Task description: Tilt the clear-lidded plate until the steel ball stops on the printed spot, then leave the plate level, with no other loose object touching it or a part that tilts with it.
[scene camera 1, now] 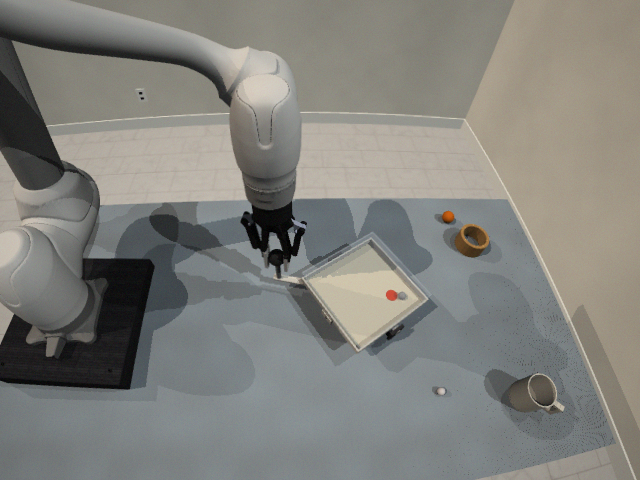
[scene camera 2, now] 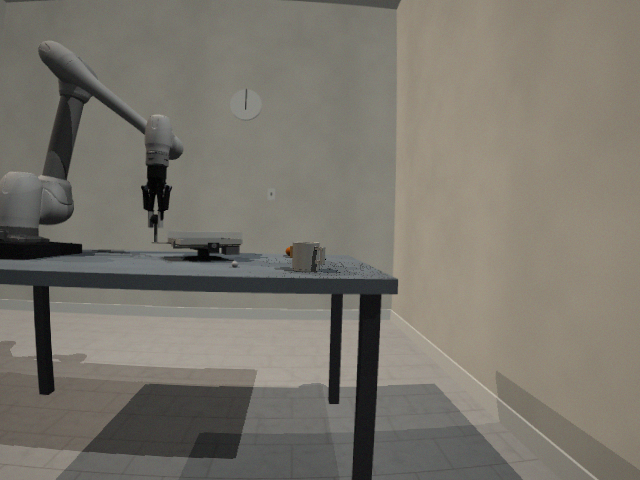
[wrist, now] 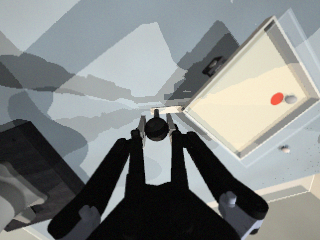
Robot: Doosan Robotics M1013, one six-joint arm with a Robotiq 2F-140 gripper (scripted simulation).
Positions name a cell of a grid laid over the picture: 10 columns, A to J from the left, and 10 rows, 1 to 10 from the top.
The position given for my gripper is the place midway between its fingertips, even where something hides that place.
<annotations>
My gripper shows in scene camera 1 (E6), in scene camera 2 (C5) and in the wrist view (E6).
</annotations>
